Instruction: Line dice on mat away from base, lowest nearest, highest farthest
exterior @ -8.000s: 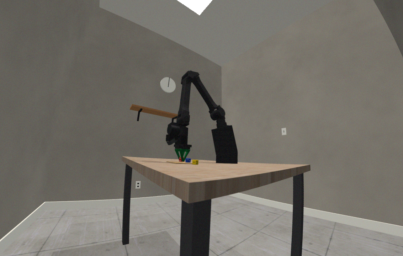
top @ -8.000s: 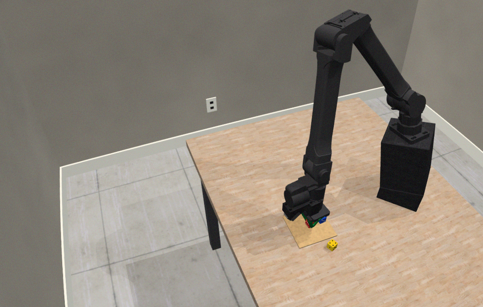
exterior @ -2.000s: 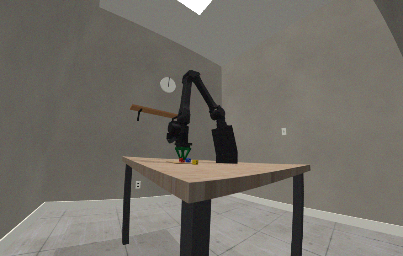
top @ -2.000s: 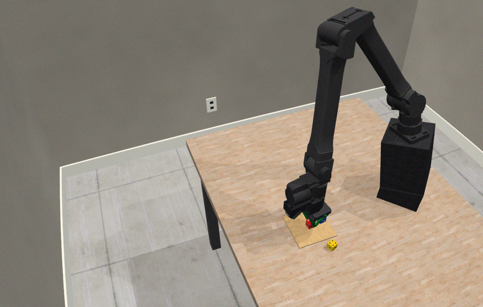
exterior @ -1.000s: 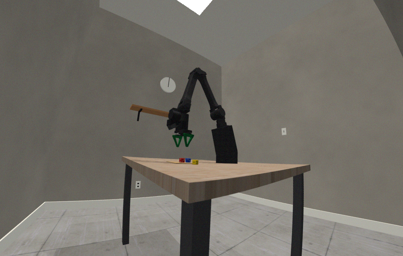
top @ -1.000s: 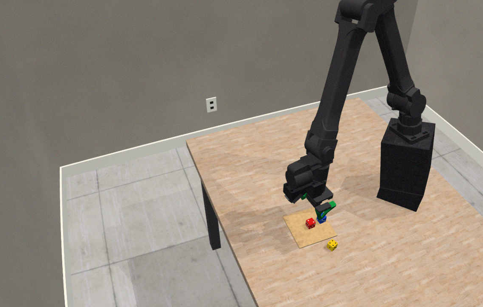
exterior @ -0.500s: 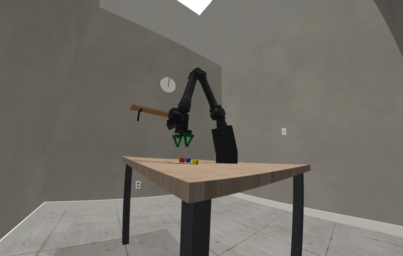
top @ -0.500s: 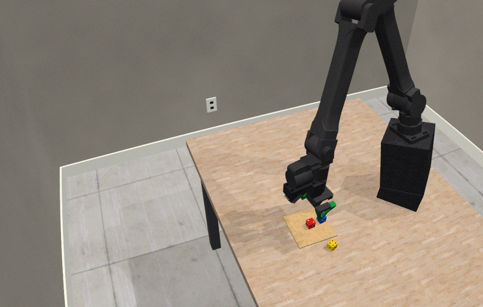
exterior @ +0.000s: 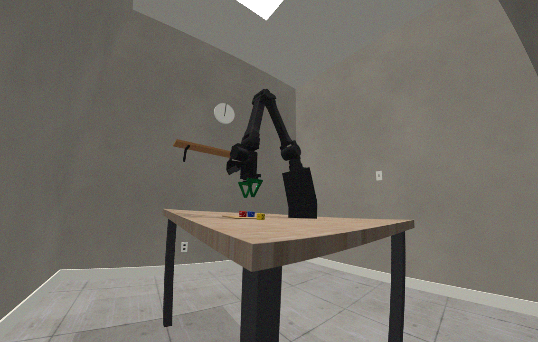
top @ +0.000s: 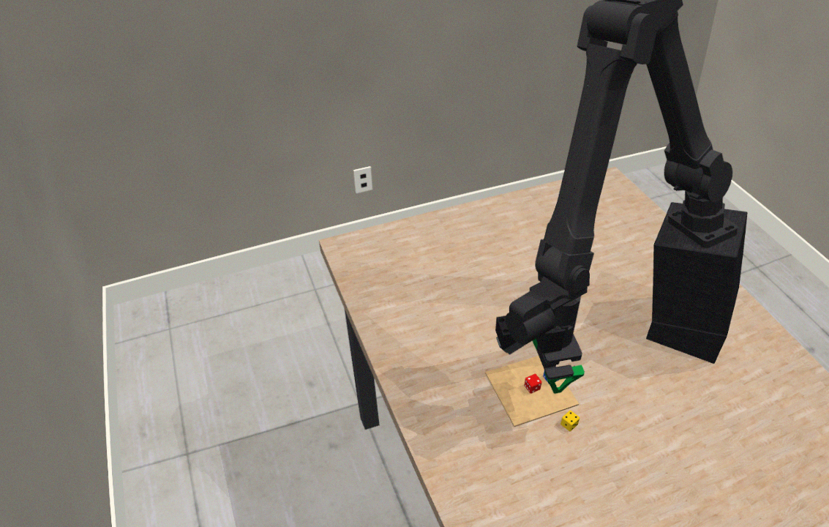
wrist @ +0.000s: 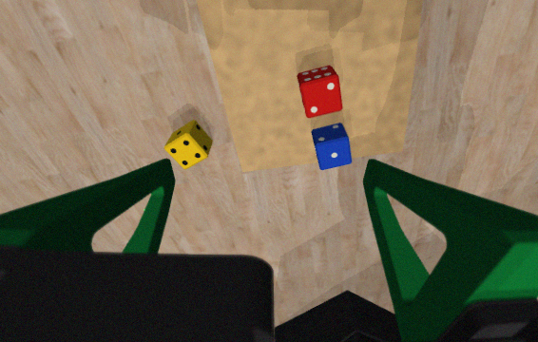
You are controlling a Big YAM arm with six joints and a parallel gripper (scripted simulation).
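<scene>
The yellow die is 20 mm behind my hand, 70 mm to the left of it and 90 mm below it. Also, from my hand: blue die (40 mm behind, 40 mm to the right, 80 mm below); then red die (10 mm ahead, 40 mm to the right, 80 mm below); then tan mat (10 mm ahead, 40 mm to the right, 100 mm below).
</scene>
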